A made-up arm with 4 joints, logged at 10 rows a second.
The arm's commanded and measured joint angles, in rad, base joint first. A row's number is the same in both.
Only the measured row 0 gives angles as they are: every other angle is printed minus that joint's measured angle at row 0.
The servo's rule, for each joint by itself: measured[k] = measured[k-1] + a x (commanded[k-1-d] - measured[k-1]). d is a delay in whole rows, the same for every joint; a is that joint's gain. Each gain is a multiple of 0.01, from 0.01 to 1. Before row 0 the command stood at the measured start. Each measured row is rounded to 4 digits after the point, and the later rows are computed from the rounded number. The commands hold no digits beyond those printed.
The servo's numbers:
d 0
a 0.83 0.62 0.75 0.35
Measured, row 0:
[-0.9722, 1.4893, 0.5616, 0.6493]
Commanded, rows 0 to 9:
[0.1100, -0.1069, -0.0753, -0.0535]
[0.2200, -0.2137, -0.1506, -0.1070]
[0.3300, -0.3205, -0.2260, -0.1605]
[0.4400, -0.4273, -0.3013, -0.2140]
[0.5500, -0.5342, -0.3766, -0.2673]
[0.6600, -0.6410, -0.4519, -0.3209]
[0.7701, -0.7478, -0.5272, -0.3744]
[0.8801, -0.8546, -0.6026, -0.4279]
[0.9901, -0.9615, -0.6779, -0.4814]
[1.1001, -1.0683, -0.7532, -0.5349]
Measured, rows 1 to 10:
[0.0913, -0.0663, -0.0565, -0.0187]
[0.1981, -0.1577, -0.1271, -0.0496]
[0.3076, -0.2586, -0.2013, -0.0884]
[0.4175, -0.3632, -0.2763, -0.1324]
[0.5275, -0.4692, -0.3515, -0.1796]
[0.6375, -0.5757, -0.4268, -0.2291]
[0.7476, -0.6824, -0.5021, -0.2800]
[0.8576, -0.7892, -0.5775, -0.3318]
[0.9676, -0.8960, -0.6528, -0.3842]
[1.0776, -1.0028, -0.7281, -0.4369]

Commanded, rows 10 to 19:
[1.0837, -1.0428, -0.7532, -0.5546]
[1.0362, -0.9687, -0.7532, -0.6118]
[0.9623, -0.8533, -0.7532, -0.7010]
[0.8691, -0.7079, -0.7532, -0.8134]
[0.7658, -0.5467, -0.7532, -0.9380]
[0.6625, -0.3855, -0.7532, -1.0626]
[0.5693, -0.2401, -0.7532, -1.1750]
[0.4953, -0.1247, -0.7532, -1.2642]
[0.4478, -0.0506, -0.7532, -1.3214]
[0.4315, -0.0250, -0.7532, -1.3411]
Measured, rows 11 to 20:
[1.0827, -1.0276, -0.7469, -0.4781]
[1.0441, -0.9911, -0.7516, -0.5249]
[0.9762, -0.9057, -0.7528, -0.5865]
[0.8873, -0.7831, -0.7531, -0.6659]
[0.7865, -0.6365, -0.7532, -0.7611]
[0.6836, -0.4809, -0.7532, -0.8666]
[0.5887, -0.3316, -0.7532, -0.9745]
[0.5112, -0.2033, -0.7532, -1.0759]
[0.4586, -0.1086, -0.7532, -1.1618]
[0.4361, -0.0568, -0.7532, -1.2246]

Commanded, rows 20 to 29:
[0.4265, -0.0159, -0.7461, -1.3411]
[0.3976, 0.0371, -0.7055, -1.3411]
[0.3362, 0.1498, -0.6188, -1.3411]
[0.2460, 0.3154, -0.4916, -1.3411]
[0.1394, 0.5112, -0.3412, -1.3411]
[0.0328, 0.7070, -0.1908, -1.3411]
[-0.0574, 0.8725, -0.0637, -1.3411]
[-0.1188, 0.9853, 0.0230, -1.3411]
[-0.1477, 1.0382, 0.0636, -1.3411]
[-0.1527, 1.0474, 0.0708, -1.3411]
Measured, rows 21 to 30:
[0.4281, -0.0314, -0.7479, -1.2654]
[0.4028, 0.0111, -0.7161, -1.2919]
[0.3475, 0.0971, -0.6431, -1.3091]
[0.2633, 0.2324, -0.5295, -1.3203]
[0.1605, 0.4053, -0.3883, -1.3276]
[0.0545, 0.5924, -0.2402, -1.3323]
[-0.0384, 0.7661, -0.1078, -1.3354]
[-0.1051, 0.9020, -0.0097, -1.3374]
[-0.1405, 0.9864, 0.0453, -1.3387]
[-0.1506, 1.0242, 0.0644, -1.3395]

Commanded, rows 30 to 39:
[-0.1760, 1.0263, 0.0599, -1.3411]
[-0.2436, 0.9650, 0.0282, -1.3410]
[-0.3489, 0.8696, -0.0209, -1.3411]
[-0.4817, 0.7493, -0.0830, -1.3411]
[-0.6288, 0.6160, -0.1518, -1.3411]
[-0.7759, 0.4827, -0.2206, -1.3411]
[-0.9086, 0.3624, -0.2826, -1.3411]
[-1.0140, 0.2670, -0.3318, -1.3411]
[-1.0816, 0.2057, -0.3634, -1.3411]
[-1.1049, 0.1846, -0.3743, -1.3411]
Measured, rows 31 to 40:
[-0.1717, 1.0255, 0.0610, -1.3401]
[-0.2314, 0.9880, 0.0364, -1.3404]
[-0.3289, 0.9146, -0.0066, -1.3406]
[-0.4557, 0.8121, -0.0639, -1.3408]
[-0.5994, 0.6905, -0.1298, -1.3409]
[-0.7459, 0.5617, -0.1979, -1.3410]
[-0.8809, 0.4381, -0.2614, -1.3410]
[-0.9914, 0.3320, -0.3142, -1.3410]
[-1.0663, 0.2537, -0.3511, -1.3410]
[-1.0983, 0.2109, -0.3685, -1.3410]

